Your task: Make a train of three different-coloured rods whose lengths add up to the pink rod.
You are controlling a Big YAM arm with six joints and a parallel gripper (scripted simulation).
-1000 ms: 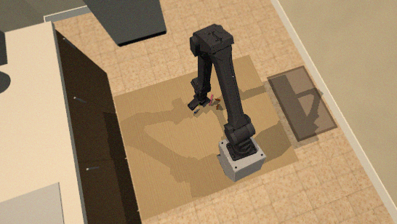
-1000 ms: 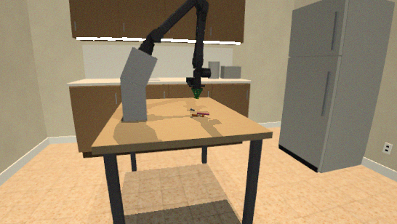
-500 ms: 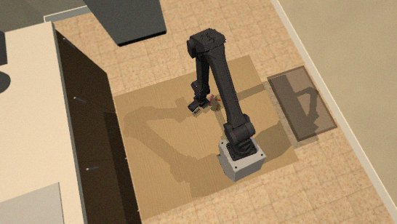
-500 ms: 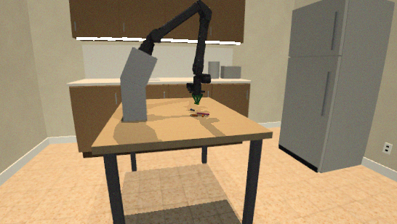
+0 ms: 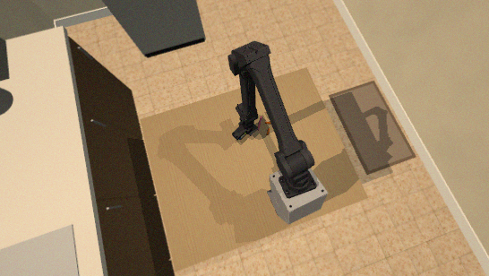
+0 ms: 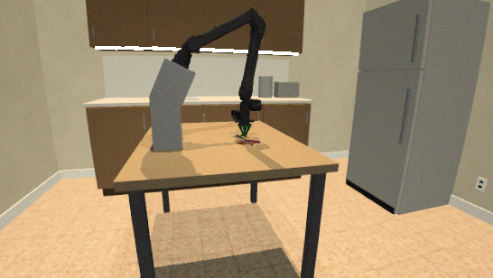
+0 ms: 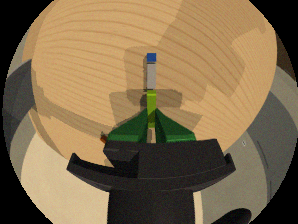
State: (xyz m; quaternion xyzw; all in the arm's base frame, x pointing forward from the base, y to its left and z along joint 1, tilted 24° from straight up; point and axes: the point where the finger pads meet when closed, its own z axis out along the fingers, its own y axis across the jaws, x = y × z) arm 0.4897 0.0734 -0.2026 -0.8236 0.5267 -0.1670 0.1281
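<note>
Right now the lime rod is right at my hand. Also, from my hand: grey rod 40 mm to the left, 20 mm below, 20 mm behind; blue rod 60 mm to the left, 30 mm behind, 20 mm below; pink rod 90 mm to the right, 30 mm ahead, 20 mm below.
</note>
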